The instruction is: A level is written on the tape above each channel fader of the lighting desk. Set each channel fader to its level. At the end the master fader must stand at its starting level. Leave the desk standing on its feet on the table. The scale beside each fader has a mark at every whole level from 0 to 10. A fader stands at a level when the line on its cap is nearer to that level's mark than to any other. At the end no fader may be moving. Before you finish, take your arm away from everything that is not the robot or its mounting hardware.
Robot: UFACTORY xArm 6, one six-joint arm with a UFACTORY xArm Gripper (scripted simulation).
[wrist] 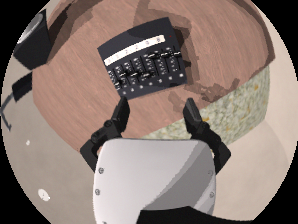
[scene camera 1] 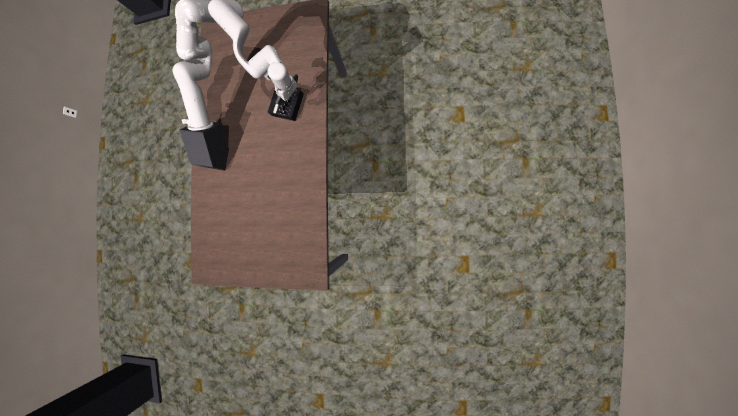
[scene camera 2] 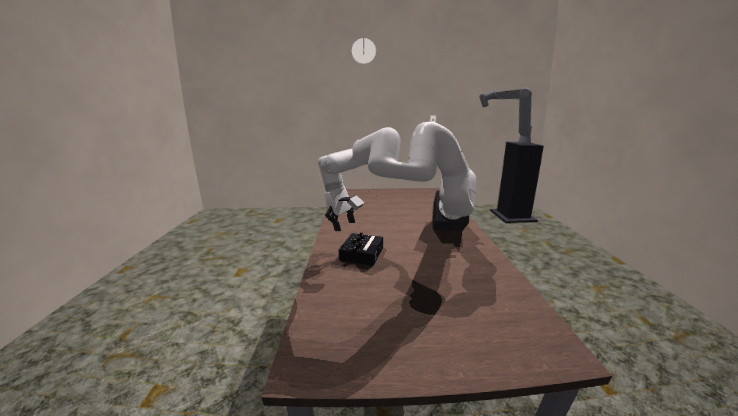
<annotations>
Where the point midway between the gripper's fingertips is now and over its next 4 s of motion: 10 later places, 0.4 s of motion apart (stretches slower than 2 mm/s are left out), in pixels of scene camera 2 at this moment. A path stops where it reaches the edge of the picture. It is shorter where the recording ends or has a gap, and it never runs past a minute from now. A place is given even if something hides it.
My gripper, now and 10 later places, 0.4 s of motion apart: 345,226; 349,222; 355,217; 359,215; 361,213; 366,223; 368,230; 368,230; 368,232; 368,232; 368,234
</annotations>
